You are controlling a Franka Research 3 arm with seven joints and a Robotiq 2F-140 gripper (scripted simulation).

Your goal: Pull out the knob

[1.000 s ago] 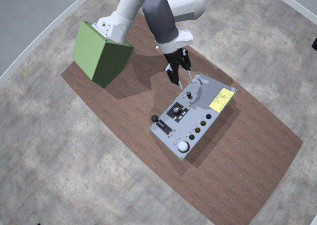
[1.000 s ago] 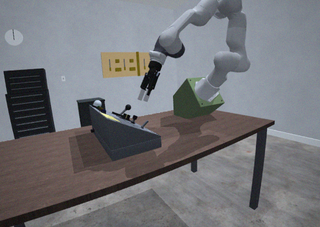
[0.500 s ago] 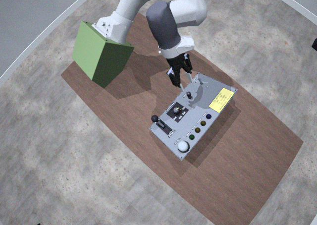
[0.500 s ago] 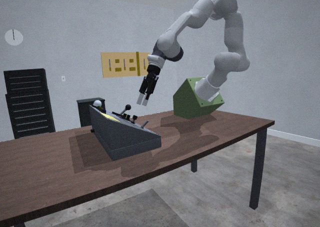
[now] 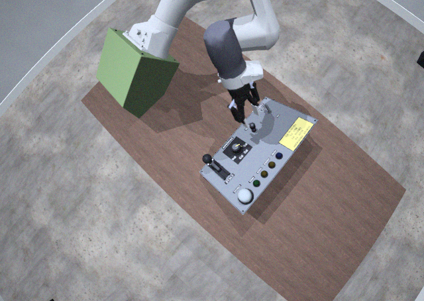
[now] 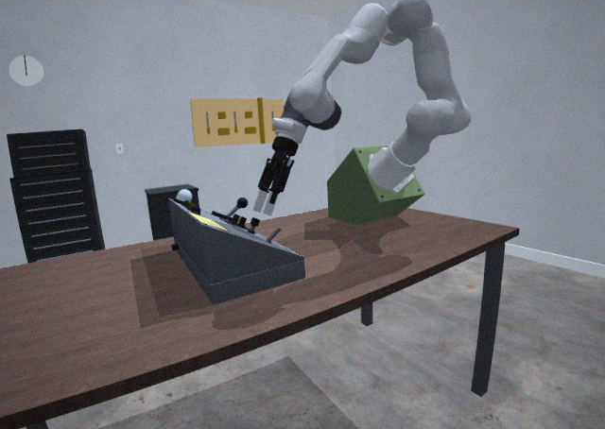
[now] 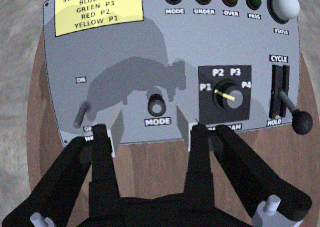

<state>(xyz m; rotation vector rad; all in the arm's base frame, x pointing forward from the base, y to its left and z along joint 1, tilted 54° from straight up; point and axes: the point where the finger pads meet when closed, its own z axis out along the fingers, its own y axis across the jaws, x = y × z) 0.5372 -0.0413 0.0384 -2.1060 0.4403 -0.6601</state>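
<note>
The mode knob is 60 mm below my hand, 30 mm ahead of it and 10 mm to the right of it. Round my hand: program selector dial (120 mm to the right, 60 mm below, 30 mm ahead); then grey console (90 mm below, 70 mm to the right, 70 mm ahead); then toggle (110 mm to the left, 70 mm below, 40 mm ahead).
</note>
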